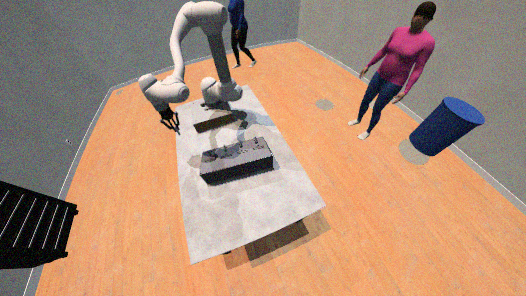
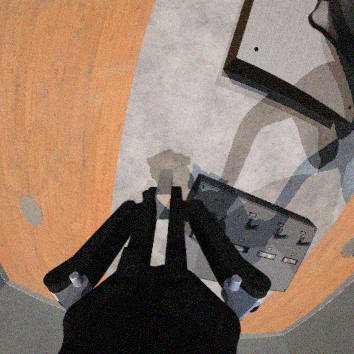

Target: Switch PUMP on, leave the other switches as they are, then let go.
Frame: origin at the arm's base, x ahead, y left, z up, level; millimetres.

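Where they show: gripper, between the fingertips: (image 1: 179, 133) (image 2: 166, 179); arm's base, origin of its link: (image 1: 213, 103) (image 2: 343, 18).
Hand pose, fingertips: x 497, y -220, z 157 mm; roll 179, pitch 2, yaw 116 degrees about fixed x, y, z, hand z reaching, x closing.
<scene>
Each offset is from my fingertips to the top centre of the thing. "spot": to the spot under its first point. Level surfaces: height alone.
A grey switch box (image 1: 236, 170) (image 2: 280, 277) lies on the pale table @[dz -254 mm] (image 1: 220, 230) (image 2: 165, 65). Three small levers show on its top: one lever @[spot: dx +106, dy +303, dz -148 mm] (image 1: 225, 148) (image 2: 252, 221), a middle lever @[spot: dx +100, dy +419, dz -147 mm] (image 1: 241, 144) (image 2: 281, 231) and a lever near the right end @[spot: dx +99, dy +542, dz -153 mm] (image 1: 256, 141) (image 2: 303, 239). The box's left end is in shadow, and a lever there is hard to make out. The labels are too blurred to read, so I cannot tell which switch is PUMP or how it is set. My gripper (image 1: 176, 131) (image 2: 166, 179) is shut and empty, above the table's left side, apart from the box.
A brown-sided block with a light top (image 1: 215, 122) (image 2: 280, 40) lies between the robot's base and the switch box. A blue barrel (image 1: 442, 130) and a person in pink (image 1: 405, 55) stand to the right. Another person (image 1: 239, 27) stands behind the arm. A black slatted object (image 1: 37, 225) is at left.
</scene>
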